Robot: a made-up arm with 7 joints. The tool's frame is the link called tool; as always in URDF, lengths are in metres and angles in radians.
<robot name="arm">
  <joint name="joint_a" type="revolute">
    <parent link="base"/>
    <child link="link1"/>
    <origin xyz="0 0 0.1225" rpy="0 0 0"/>
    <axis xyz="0 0 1"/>
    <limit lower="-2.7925" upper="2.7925"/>
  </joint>
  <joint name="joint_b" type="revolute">
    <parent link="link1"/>
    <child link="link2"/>
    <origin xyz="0 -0.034 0.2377" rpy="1.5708 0 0"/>
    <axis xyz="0 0 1"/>
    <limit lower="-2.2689" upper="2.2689"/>
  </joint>
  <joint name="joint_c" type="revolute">
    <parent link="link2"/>
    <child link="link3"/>
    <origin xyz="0 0.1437 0.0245" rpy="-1.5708 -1.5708 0"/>
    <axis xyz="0 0 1"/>
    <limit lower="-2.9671" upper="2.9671"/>
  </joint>
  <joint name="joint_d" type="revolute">
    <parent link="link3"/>
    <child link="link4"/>
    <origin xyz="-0.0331 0.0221 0.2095" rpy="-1.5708 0 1.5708"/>
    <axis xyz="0 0 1"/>
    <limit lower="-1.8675" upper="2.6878"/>
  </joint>
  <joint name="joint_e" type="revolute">
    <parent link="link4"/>
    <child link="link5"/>
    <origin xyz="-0.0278 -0.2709 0.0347" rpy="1.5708 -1.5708 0"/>
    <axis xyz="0 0 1"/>
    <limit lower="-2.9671" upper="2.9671"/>
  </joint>
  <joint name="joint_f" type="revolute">
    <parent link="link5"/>
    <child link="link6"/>
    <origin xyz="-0.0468 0 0.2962" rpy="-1.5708 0 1.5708"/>
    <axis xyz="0 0 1"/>
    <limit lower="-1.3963" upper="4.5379"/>
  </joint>
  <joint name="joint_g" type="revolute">
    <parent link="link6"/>
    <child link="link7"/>
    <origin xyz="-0.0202 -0.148 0.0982" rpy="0 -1.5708 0"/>
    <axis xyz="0 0 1"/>
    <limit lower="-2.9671" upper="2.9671"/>
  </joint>
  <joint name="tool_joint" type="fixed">
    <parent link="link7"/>
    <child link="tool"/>
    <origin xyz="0 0 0" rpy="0 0 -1.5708"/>
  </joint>
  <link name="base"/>
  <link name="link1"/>
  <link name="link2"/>
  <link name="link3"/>
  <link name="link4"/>
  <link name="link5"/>
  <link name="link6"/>
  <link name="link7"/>
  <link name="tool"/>
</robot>
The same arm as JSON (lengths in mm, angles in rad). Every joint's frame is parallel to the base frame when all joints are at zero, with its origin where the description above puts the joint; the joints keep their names.
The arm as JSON. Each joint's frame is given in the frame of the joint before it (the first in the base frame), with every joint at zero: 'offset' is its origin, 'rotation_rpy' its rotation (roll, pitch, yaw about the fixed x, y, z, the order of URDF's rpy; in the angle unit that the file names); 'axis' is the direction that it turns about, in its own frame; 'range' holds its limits. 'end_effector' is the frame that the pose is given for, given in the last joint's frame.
{"length_unit": "mm", "angle_unit": "rad", "chain": [
  {"id": "joint_a", "offset": [0.0, 0.0, 122.5], "rotation_rpy": [0.0, 0.0, 0.0], "axis": [0.0, 0.0, 1.0], "range": [-2.7925, 2.7925]},
  {"id": "joint_b", "offset": [0.0, -34.0, 237.7], "rotation_rpy": [0.0, 0.0, 0.0], "axis": [0.0, -1.0, 0.0], "range": [-2.2689, 2.2689]},
  {"id": "joint_c", "offset": [0.0, -24.5, 143.7], "rotation_rpy": [0.0, 0.0, 0.0], "axis": [0.0, 0.0, 1.0], "range": [-2.9671, 2.9671]},
  {"id": "joint_d", "offset": [22.1, 33.1, 209.5], "rotation_rpy": [0.0, 0.0, 0.0], "axis": [0.0, 1.0, 0.0], "range": [-1.8675, 2.6878]},
  {"id": "joint_e", "offset": [-27.8, 34.7, 270.9], "rotation_rpy": [0.0, 0.0, 0.0], "axis": [0.0, 0.0, 1.0], "range": [-2.9671, 2.9671]},
  {"id": "joint_f", "offset": [0.0, -46.8, 296.2], "rotation_rpy": [0.0, 0.0, 0.0], "axis": [0.0, -1.0, 0.0], "range": [-1.3963, 4.5379]},
  {"id": "joint_g", "offset": [20.2, -98.2, 148.0], "rotation_rpy": [0.0, 0.0, 0.0], "axis": [1.0, 0.0, 0.0], "range": [-2.9671, 2.9671]}
], "end_effector": {"offset": [0.0, 0.0, 0.0], "rotation_rpy": [-3.1416, -1.5708, 0.0]}}

